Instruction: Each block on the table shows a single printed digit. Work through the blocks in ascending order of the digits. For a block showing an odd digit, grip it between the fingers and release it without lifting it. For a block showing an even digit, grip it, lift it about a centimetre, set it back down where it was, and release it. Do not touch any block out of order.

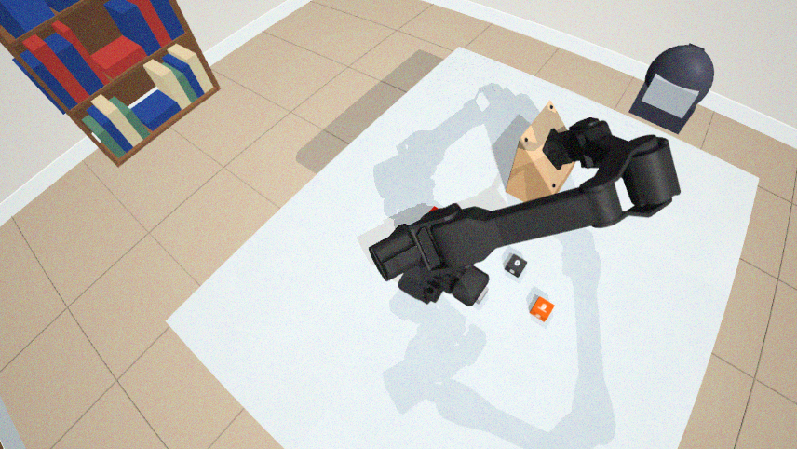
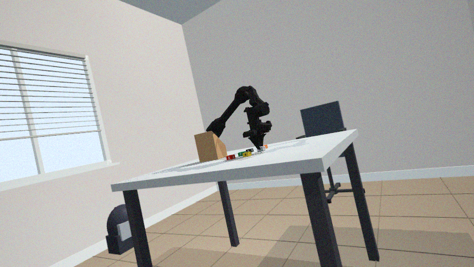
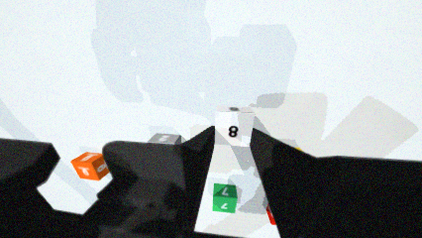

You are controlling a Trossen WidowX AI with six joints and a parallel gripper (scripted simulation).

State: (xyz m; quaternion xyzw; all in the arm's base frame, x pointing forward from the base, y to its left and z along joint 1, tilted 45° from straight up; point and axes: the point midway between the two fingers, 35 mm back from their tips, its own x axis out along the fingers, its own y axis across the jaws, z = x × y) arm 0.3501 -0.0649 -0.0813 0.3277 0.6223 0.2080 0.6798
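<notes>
Right now my gripper tip is 20 cm to the right of the orange block, 5 cm past it and 1 cm above it. Round my gripper tip: yellow block (6 cm to the right, 5 cm behind, 1 cm below); then white block (1 cm ahead); then grey block marked 2 (8 cm to the left, 3 cm behind, 1 cm below).
</notes>
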